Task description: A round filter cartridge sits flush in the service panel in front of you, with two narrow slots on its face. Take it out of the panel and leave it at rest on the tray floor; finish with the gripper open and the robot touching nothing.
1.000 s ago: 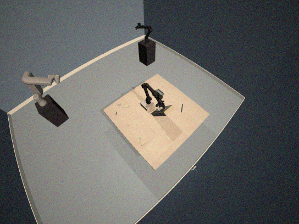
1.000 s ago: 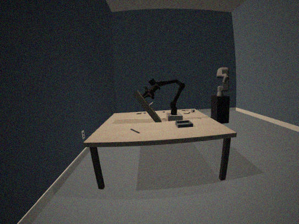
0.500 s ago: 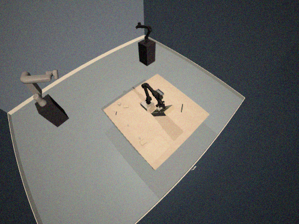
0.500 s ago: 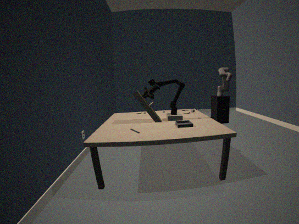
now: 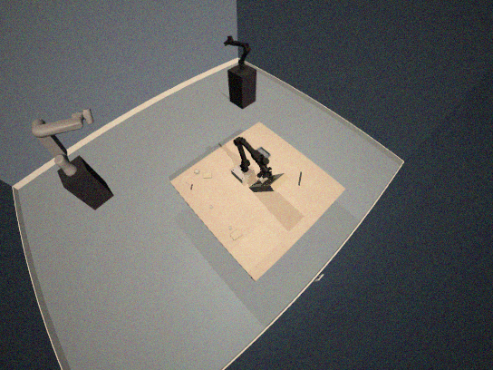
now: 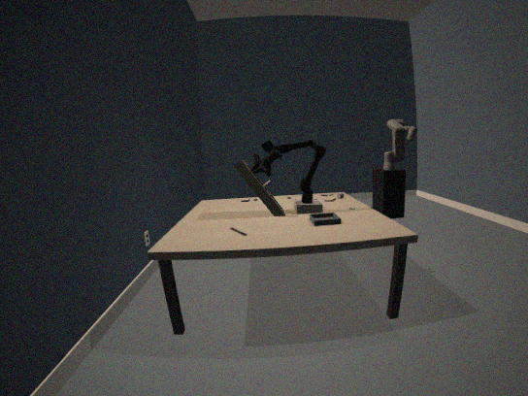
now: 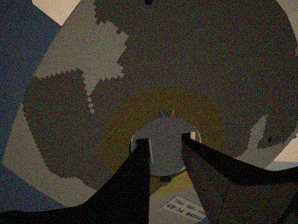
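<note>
Now: the round grey filter cartridge 1 cm ahead of my gripper tip and 1 cm below it. From my gripper tip the other things lie so: dark tray: 40 cm behind, 30 cm to the left, 27 cm below.
</note>
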